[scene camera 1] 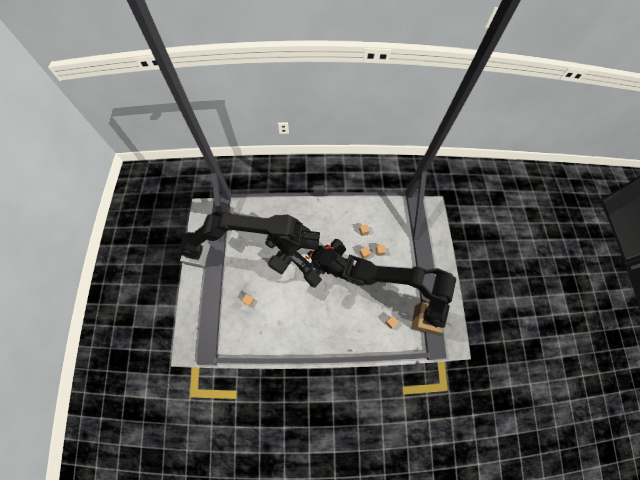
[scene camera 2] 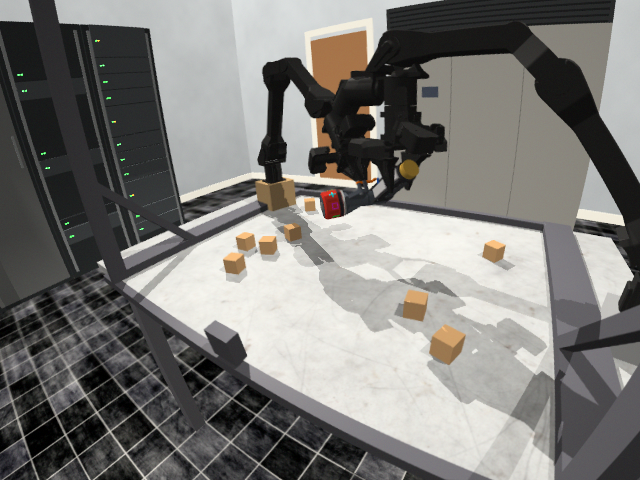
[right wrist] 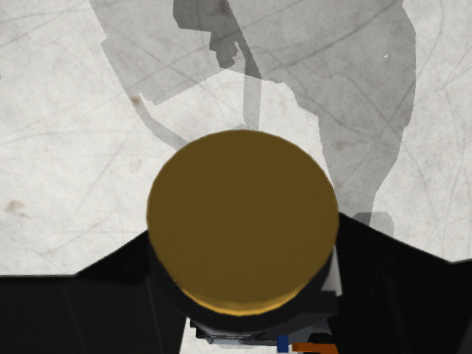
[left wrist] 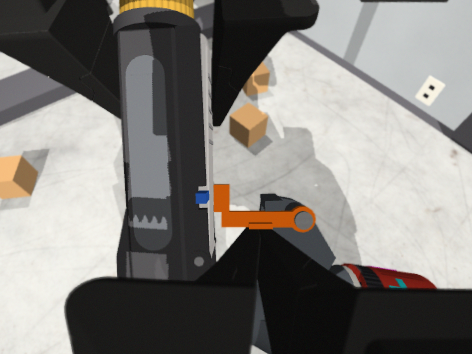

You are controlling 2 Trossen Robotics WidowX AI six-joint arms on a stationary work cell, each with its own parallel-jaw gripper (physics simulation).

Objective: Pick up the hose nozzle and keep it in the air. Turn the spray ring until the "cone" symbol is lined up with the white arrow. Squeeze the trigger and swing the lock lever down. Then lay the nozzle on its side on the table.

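Seen in the pictures: left gripper, fingertip midpoint: (scene camera 1: pixel 311 257) (scene camera 2: pixel 365 186) (right wrist: pixel 321 334) (left wrist: pixel 256 235); right gripper, fingertip midpoint: (scene camera 1: pixel 291 255) (scene camera 2: pixel 398 191) (right wrist: pixel 248 211) (left wrist: pixel 180 122); left arm's base, link origin: (scene camera 1: pixel 432 317) (scene camera 2: pixel 274 180); right arm's base, link origin: (scene camera 1: pixel 194 251).
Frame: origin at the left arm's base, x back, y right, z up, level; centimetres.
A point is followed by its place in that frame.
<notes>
The hose nozzle (scene camera 2: pixel 356 198) @(x -50.1, y 10.5, z 5.4 cm) (left wrist: pixel 145 110) @(x -56.5, y 6.0, z 10.8 cm) is in the air over the table, with its yellow end cap (scene camera 2: pixel 408 169) @(x -61.2, y 8.6, z 12.5 cm) (right wrist: pixel 242 215) @(x -61.2, y 7.8, z 12.9 cm) toward the right wrist camera. My right gripper (right wrist: pixel 248 211) @(x -58.4, y 7.5, z 7.7 cm) (left wrist: pixel 180 122) @(x -58.4, y 7.5, z 7.7 cm) is shut on its handle near that cap. The orange lock lever (left wrist: pixel 260 219) @(x -51.3, y 8.9, z 8.8 cm) (scene camera 2: pixel 366 180) @(x -51.2, y 8.6, z 8.9 cm) lies across toward the small blue tab (left wrist: pixel 202 197) @(x -52.7, y 7.1, z 9.3 cm) on the light trigger strip (left wrist: pixel 209 140) @(x -55.1, y 8.2, z 9.6 cm) beside the handle. My left gripper (left wrist: pixel 256 235) @(x -51.1, y 8.8, z 7.7 cm) is shut with its fingertips on this lever. The red spray ring (scene camera 2: pixel 331 204) @(x -47.8, y 15.3, z 4.8 cm) (left wrist: pixel 415 278) @(x -47.1, y 15.4, z 5.7 cm) shows cyan and magenta symbols; the white arrow cannot be made out.
Several small wooden cubes (scene camera 2: pixel 234 262) @(x -35.4, y 32.9, z -6.1 cm) (scene camera 2: pixel 415 304) @(x -70.9, y 18.7, z -5.9 cm) (scene camera 2: pixel 493 251) @(x -72.7, y -9.5, z -6.6 cm) (scene camera 1: pixel 248 299) @(x -71.9, y -11.1, z -5.7 cm) (left wrist: pixel 248 125) @(x -68.6, y 16.5, z -5.7 cm) lie scattered on the table (scene camera 1: pixel 310 330) @(x -44.6, y -15.8, z -9.1 cm). A larger wooden block (scene camera 1: pixel 421 317) @(x -4.3, y -1.2, z 0.0 cm) (scene camera 2: pixel 266 193) @(x -2.4, y 5.0, z -3.1 cm) stands at the left arm's base. Dark frame bars (scene camera 1: pixel 210 310) @(x -85.9, y -19.8, z -7.1 cm) border the table.
</notes>
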